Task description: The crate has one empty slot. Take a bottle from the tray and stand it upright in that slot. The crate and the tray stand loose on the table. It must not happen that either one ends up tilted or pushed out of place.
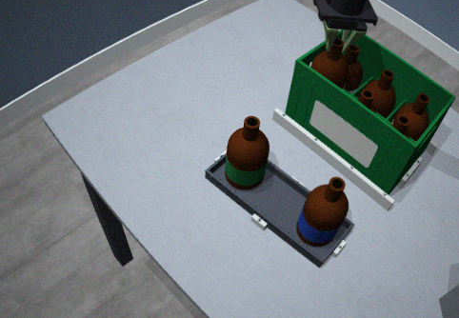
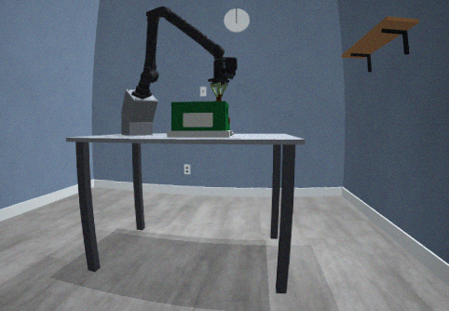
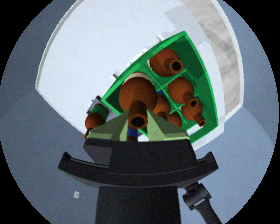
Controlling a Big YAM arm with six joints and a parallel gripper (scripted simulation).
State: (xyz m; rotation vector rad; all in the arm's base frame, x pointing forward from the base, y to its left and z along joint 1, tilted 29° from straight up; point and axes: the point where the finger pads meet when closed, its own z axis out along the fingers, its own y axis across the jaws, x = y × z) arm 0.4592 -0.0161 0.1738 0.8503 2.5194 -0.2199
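The brown bottle is 6 cm below my hand. Round my hand: grey tray: 8 cm behind, 20 cm to the left, 20 cm below; crate: 9 cm behind, 5 cm to the right, 13 cm below.
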